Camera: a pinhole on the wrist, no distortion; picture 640 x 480 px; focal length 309.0 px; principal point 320.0 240.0 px. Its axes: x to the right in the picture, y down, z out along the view. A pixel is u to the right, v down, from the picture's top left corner.
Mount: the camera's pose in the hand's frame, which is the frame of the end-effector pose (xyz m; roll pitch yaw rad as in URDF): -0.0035 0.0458 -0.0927 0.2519 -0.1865 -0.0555
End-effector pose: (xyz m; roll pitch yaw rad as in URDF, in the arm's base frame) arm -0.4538 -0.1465 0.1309 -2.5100 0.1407 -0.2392
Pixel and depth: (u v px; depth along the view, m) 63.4 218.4 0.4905
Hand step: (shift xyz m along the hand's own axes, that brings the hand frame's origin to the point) -0.4981 -0.0824 0.2902
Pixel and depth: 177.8 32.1 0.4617
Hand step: -0.3035 -0.3541 0.2312
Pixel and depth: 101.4 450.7 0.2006
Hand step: -0.1804 0.1382 0.1054
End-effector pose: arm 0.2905 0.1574 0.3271 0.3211 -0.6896 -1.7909
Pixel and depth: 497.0 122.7 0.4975
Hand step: 0.1786 -0.2717 0.3873
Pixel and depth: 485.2 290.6 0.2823
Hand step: 0.0904 0.0150 0.2153
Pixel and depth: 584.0 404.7 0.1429
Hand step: 0.0893 0.0789 0.0846
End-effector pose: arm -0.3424 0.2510 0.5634 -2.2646 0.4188 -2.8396
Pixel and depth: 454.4 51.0 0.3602
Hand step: 0.0790 -0.2624 0.2252
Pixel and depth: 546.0 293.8 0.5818
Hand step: 0.3024 -0.0182 0.5647
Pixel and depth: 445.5 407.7 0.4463
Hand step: 0.0900 0.1641 0.4250
